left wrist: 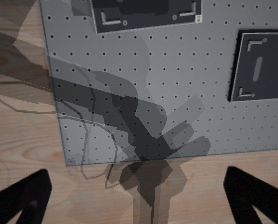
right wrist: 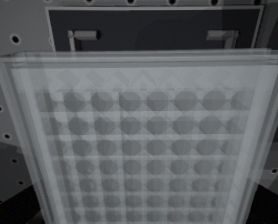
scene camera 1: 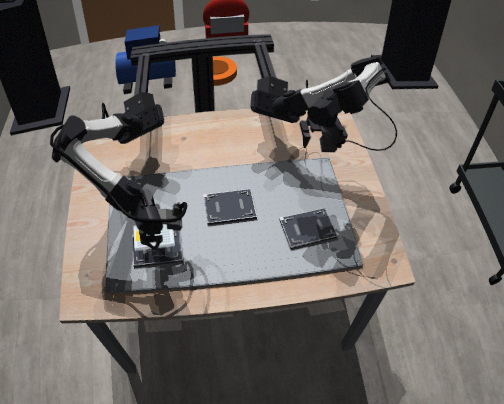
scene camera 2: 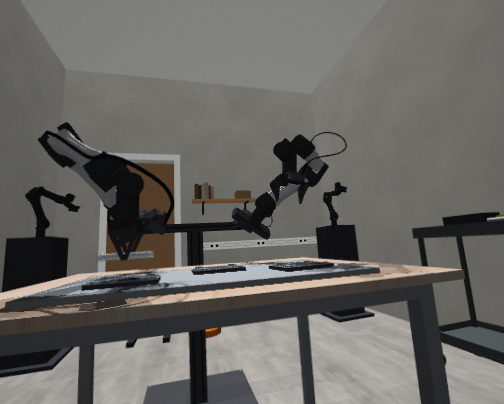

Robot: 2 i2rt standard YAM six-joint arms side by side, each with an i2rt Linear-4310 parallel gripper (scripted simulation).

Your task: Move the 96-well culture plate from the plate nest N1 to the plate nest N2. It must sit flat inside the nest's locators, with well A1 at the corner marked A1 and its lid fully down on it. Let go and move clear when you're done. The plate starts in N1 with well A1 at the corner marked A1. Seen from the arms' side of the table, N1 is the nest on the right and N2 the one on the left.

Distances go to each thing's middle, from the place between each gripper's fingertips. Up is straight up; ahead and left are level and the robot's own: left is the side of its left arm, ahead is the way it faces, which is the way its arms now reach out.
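I see the nest N1 (scene camera 1: 161, 254) 140 mm ahead of my left hand (scene camera 1: 318, 147), 540 mm to the right of it and 230 mm below it. The plate nest (scene camera 1: 229, 204) is 10 mm ahead of my left hand, 290 mm to the right of it and 230 mm below it. My left hand is 140 mm short of the nest N2 (scene camera 1: 310, 231), 50 mm to the left of it and 230 mm above it, and going by its middle, the nest N2 is nearer to my left hand than to my right hand.
The nest N1 is 60 mm below my right hand (scene camera 2: 126, 259); going by its middle, the nest N1 is nearer to my right hand than to my left hand. The nest N2 is 10 mm ahead of my right hand, 500 mm to the left of it and 60 mm below it. My right hand is 120 mm past the plate nest, 260 mm to the right of it and 60 mm above it.
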